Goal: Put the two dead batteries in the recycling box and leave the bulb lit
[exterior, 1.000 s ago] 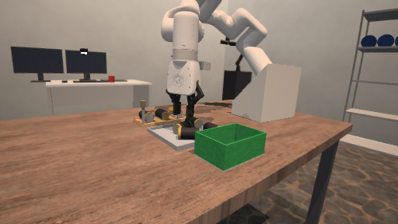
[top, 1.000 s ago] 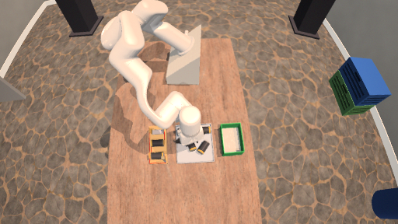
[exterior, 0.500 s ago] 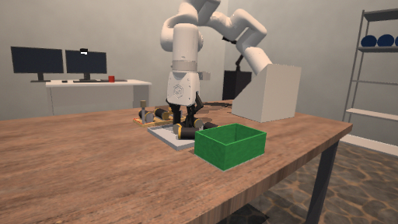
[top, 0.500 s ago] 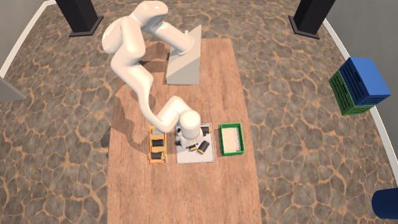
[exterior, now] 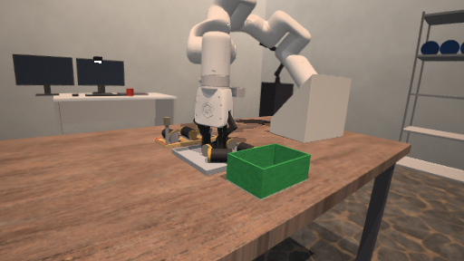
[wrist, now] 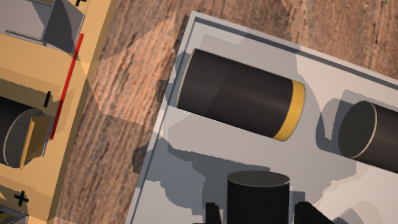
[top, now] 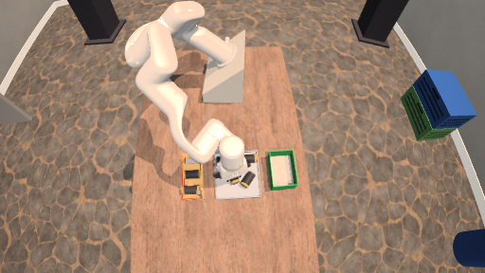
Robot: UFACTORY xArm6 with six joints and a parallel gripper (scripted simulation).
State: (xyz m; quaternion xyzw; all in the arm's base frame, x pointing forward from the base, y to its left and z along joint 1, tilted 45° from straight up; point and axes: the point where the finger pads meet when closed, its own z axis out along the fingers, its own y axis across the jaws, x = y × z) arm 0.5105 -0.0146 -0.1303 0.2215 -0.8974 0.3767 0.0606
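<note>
The grey tray is 10 mm behind my hand, 10 mm to the left of it and 30 mm below it. Round my hand: green recycling box 40 mm behind, 190 mm to the left, 20 mm below.
</note>
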